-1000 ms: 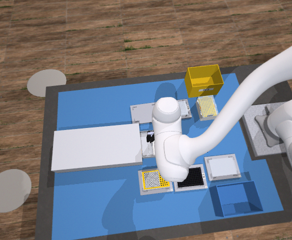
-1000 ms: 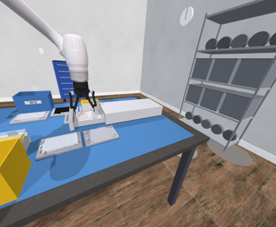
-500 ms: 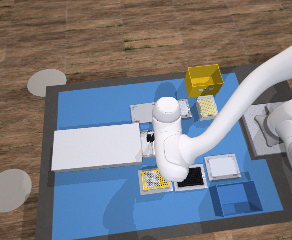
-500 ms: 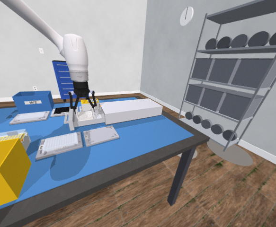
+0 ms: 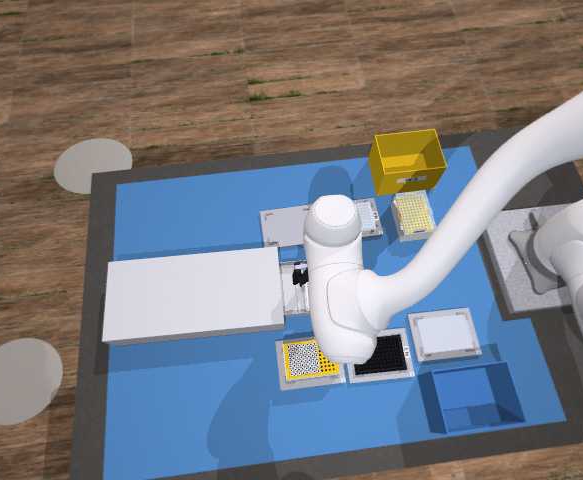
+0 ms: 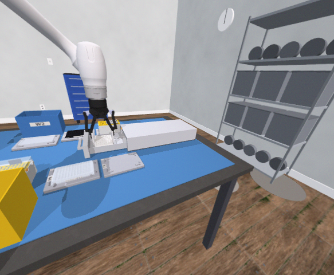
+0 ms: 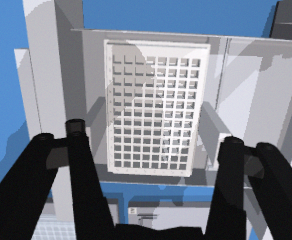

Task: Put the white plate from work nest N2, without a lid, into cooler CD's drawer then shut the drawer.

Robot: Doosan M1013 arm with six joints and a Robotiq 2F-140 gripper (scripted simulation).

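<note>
Right now the drawer is 3 cm ahead of my hand and 3 cm below it. The rest, counted from my hand: black plate 10 cm behind, 20 cm to the left, 3 cm below; then white plate 2 cm below; then yellow tip box 6 cm ahead, 18 cm to the left.
</note>
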